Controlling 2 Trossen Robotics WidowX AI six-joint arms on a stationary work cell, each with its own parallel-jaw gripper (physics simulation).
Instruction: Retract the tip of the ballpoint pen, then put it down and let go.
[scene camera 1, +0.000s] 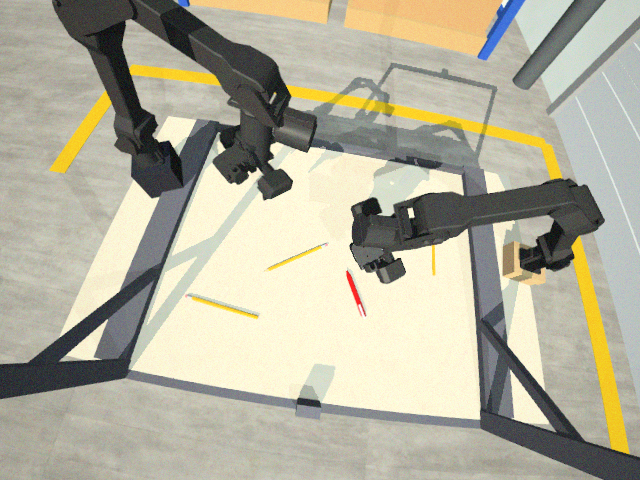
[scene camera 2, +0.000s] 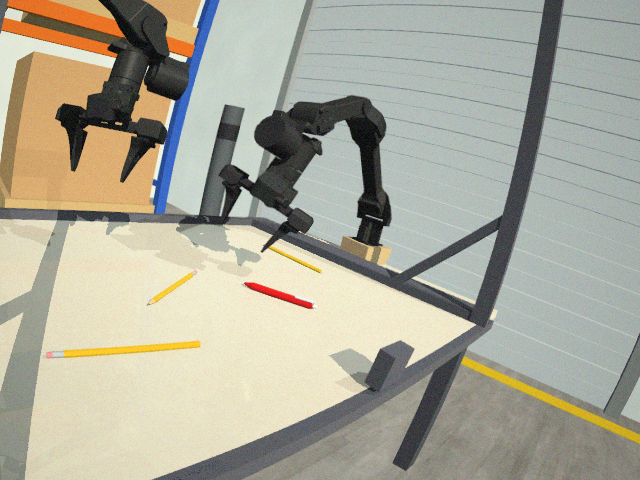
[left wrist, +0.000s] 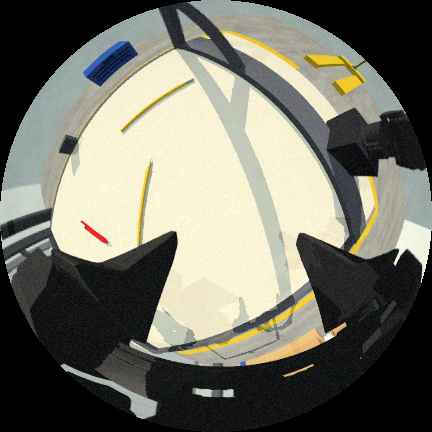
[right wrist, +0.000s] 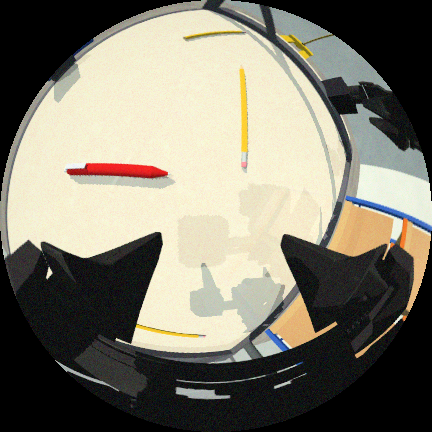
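Pixels of known places: left gripper, fingertip midpoint: (scene camera 1: 254, 186) (scene camera 2: 96, 176) (left wrist: 240, 238) (right wrist: 366, 112); right gripper, fingertip midpoint: (scene camera 2: 240, 237) (right wrist: 224, 240); left arm's base at its link origin: (scene camera 1: 150, 157) (left wrist: 368, 140) (right wrist: 350, 94); right arm's base at its link origin: (scene camera 1: 529, 261) (scene camera 2: 367, 242).
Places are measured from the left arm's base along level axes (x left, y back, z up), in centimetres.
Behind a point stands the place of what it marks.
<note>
A red ballpoint pen (scene camera 1: 355, 292) {z -9.4, x -46.3, y -43.5 cm} (scene camera 2: 279, 295) {z -9.9, x -46.8, y -43.0 cm} (left wrist: 95, 232) {z -9.8, x -44.8, y -42.9 cm} (right wrist: 117, 170) {z -9.4, x -45.2, y -43.6 cm} with a white clip lies flat on the cream table top (scene camera 1: 403, 356) {z -10.6, x -64.5, y -50.2 cm} (scene camera 2: 258, 413) {z -10.6, x -56.9, y -10.7 cm}. Its cone end faces the back; whether the writing point sticks out is too small to tell. My right gripper (scene camera 1: 377, 238) (scene camera 2: 244, 236) {z -3.5, x -35.9, y -47.3 cm} (right wrist: 224, 240) {z -3.5, x -35.9, y -47.3 cm} is open and empty, above the table, behind and a little right of the pen in scene camera 1. My left gripper (scene camera 2: 98, 175) {z 4.2, x -18.4, y -24.9 cm} (left wrist: 240, 238) {z 4.2, x -18.4, y -24.9 cm} is open and empty, high over the back left of the table, well away from the pen; its fingertips are hidden in scene camera 1.
Three yellow pencils lie around the pen: one pencil (scene camera 1: 296, 256) {z -9.9, x -32.9, y -31.4 cm} (scene camera 2: 173, 287) {z -10.1, x -33.5, y -30.3 cm} to its left, one (scene camera 1: 222, 305) {z -10.0, x -40.6, y -10.7 cm} (scene camera 2: 124, 349) {z -10.0, x -40.7, y -9.7 cm} farther left, one (scene camera 1: 433, 259) {z -10.0, x -43.6, y -68.6 cm} (scene camera 2: 295, 259) {z -10.2, x -40.6, y -69.9 cm} to the right, partly under the right arm. A dark block (scene camera 1: 308, 408) {z -5.0, x -67.0, y -25.0 cm} (scene camera 2: 388, 365) {z -6.3, x -67.2, y -22.3 cm} stands at the front edge.
</note>
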